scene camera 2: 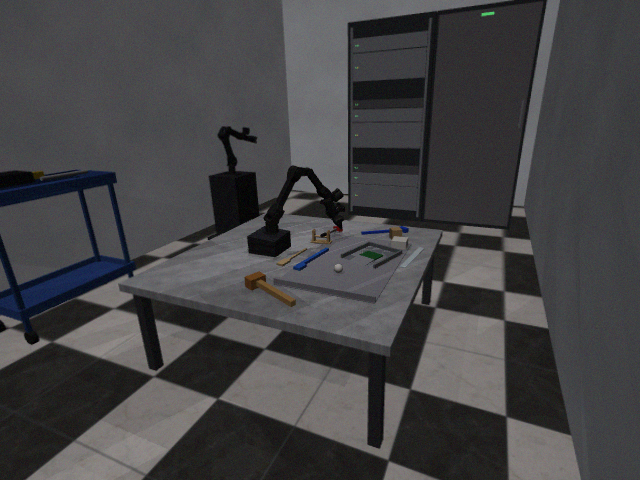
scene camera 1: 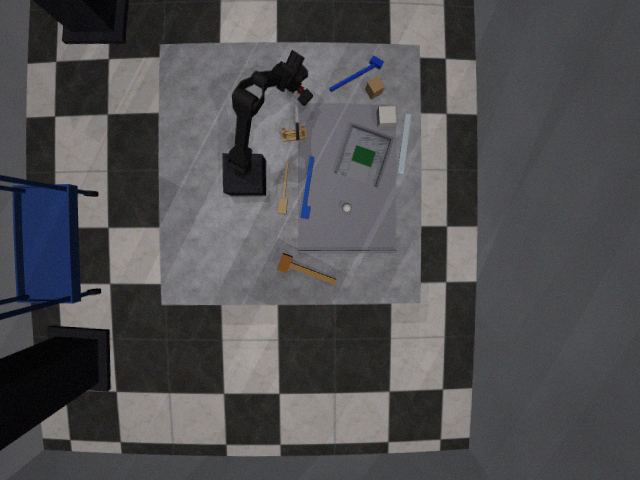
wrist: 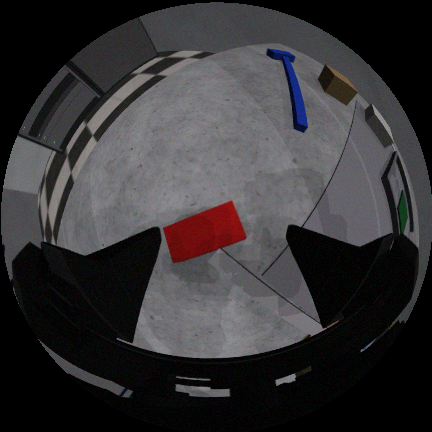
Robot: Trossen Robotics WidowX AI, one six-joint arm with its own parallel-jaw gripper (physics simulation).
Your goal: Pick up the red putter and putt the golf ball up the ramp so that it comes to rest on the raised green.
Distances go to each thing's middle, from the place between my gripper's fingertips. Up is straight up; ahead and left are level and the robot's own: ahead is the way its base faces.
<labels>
Now: hand 270 mm short of the blue mallet [wrist: 298, 111], 100 mm to the right of it and 30 mm above it. From my hand the other things lie so: tan block [wrist: 333, 83]: 360 mm ahead, 30 mm to the left, 10 mm below.
</labels>
